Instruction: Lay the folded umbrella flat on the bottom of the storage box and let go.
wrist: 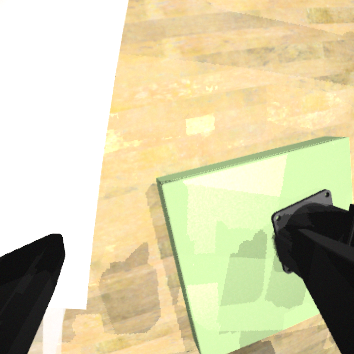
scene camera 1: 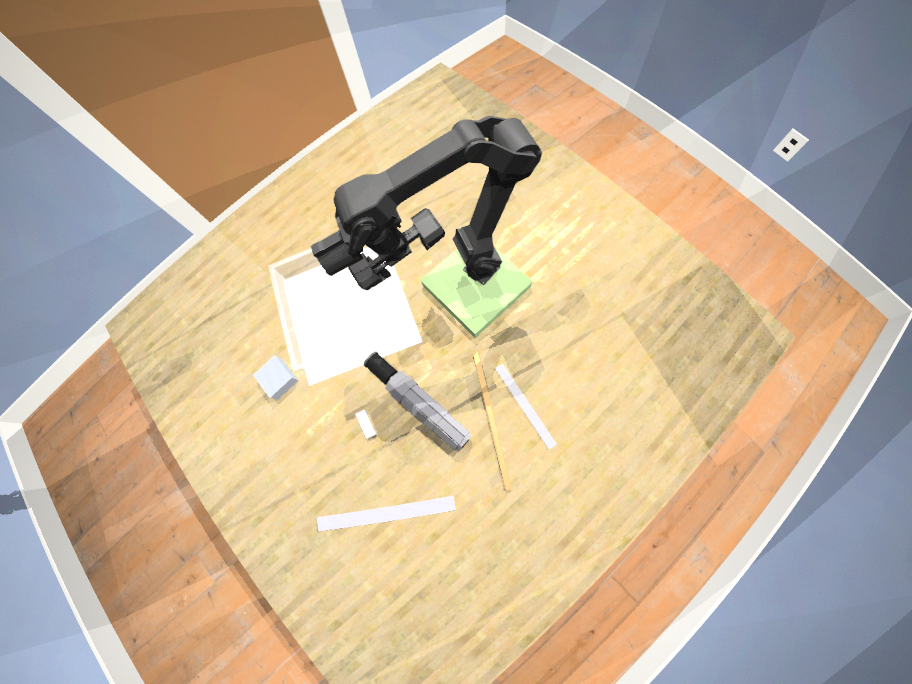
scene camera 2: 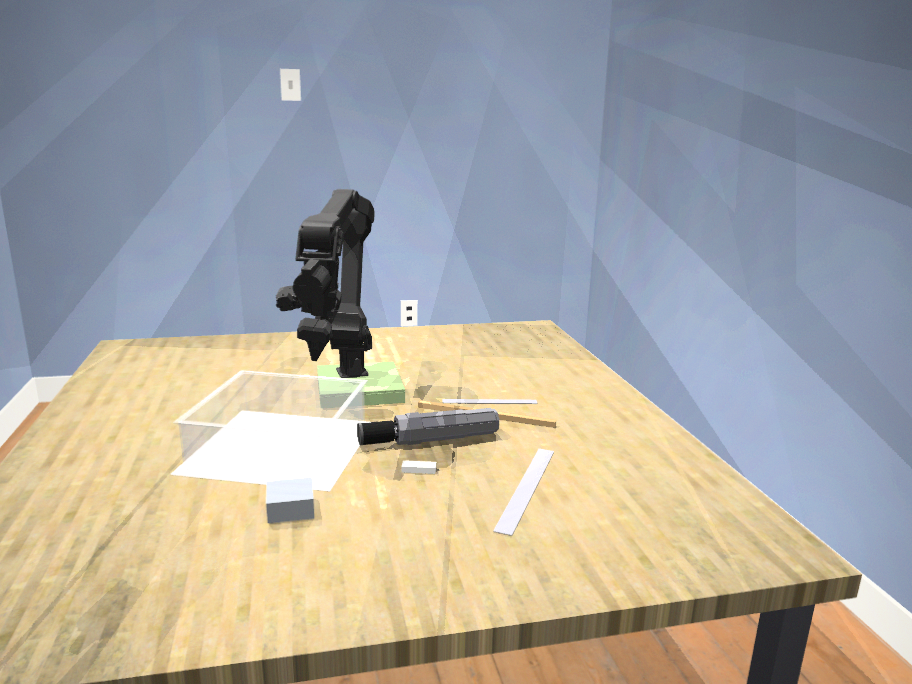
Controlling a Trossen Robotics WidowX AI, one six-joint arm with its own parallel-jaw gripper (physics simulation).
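Frame: origin at the arm's base, x ahead, y down, z left, level; metres.
Where they show: gripper, fingertip midpoint: (wrist: 179, 243) (scene camera 1: 408, 261) (scene camera 2: 317, 349); arm's base, origin of the base link: (scene camera 1: 481, 267) (scene camera 2: 352, 372).
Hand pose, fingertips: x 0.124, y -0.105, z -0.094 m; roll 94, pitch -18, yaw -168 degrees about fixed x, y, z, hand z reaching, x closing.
Things, the pixels of their centre, and the offset from my fingertips.
- folded umbrella, body centre: (scene camera 2: 429, 427) (scene camera 1: 416, 400) dx +0.202, dy +0.111, dz +0.180 m
- storage box, body centre: (scene camera 2: 279, 423) (scene camera 1: 341, 302) dx +0.147, dy +0.090, dz -0.099 m
- pale block, body centre: (scene camera 2: 290, 499) (scene camera 1: 276, 377) dx +0.379, dy +0.120, dz -0.109 m
- small white piece, body centre: (scene camera 2: 419, 467) (scene camera 1: 366, 424) dx +0.314, dy +0.132, dz +0.125 m
- wooden stick, body centre: (scene camera 2: 485, 413) (scene camera 1: 491, 419) dx +0.128, dy +0.132, dz +0.327 m
The folded umbrella (scene camera 1: 428, 410) (scene camera 2: 447, 426) has a grey body and a black handle. It lies on the table outside the storage box, its handle end close to one side of the box. The storage box (scene camera 1: 349, 331) (scene camera 2: 268, 450) (wrist: 55, 125) has a white bottom and pale, see-through walls; no umbrella lies in it. My gripper (scene camera 1: 398, 251) (scene camera 2: 300, 318) is open and empty, raised high near the box's arm-side edge, away from the umbrella. In the wrist view its two dark fingers stand wide apart, and the umbrella does not show there.
The green base plate (scene camera 1: 476, 316) (scene camera 2: 362, 398) (wrist: 210, 210) carries the arm beside the box. A pale block (scene camera 1: 275, 376) (scene camera 2: 289, 500), a small white piece (scene camera 1: 366, 424) (scene camera 2: 419, 466), a wooden stick (scene camera 1: 491, 419) and white strips (scene camera 1: 525, 404) (scene camera 1: 386, 513) lie around the umbrella and box.
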